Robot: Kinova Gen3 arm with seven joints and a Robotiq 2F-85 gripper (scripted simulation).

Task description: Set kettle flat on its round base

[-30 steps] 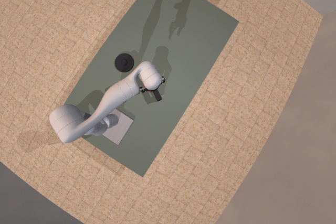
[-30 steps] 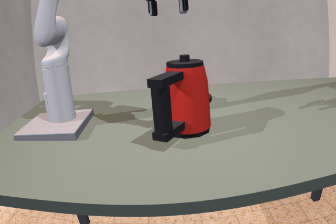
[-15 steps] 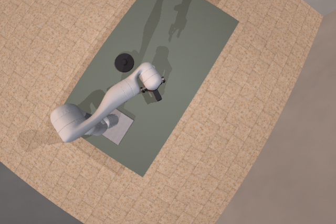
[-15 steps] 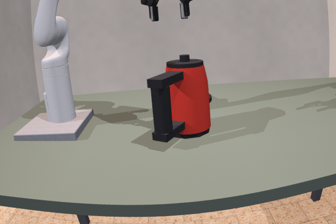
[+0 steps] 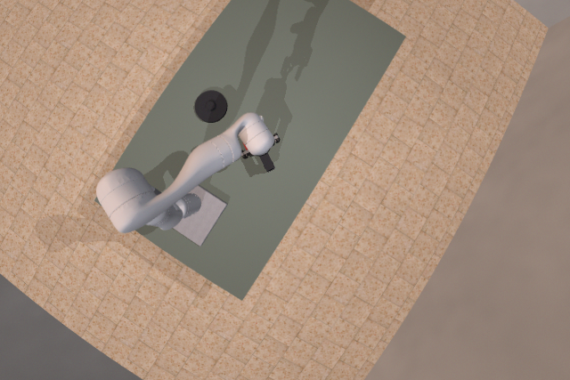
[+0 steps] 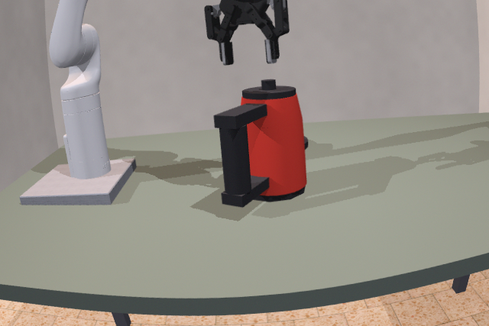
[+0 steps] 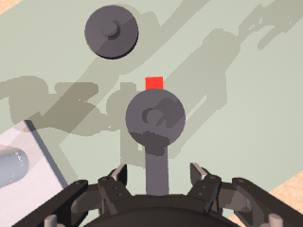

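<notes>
The red kettle is 10 mm ahead of my hand, 20 mm to the left of it and 140 mm below it. The rest, counted from my hand: black round base (40 mm ahead, 330 mm to the left, 230 mm below).
</notes>
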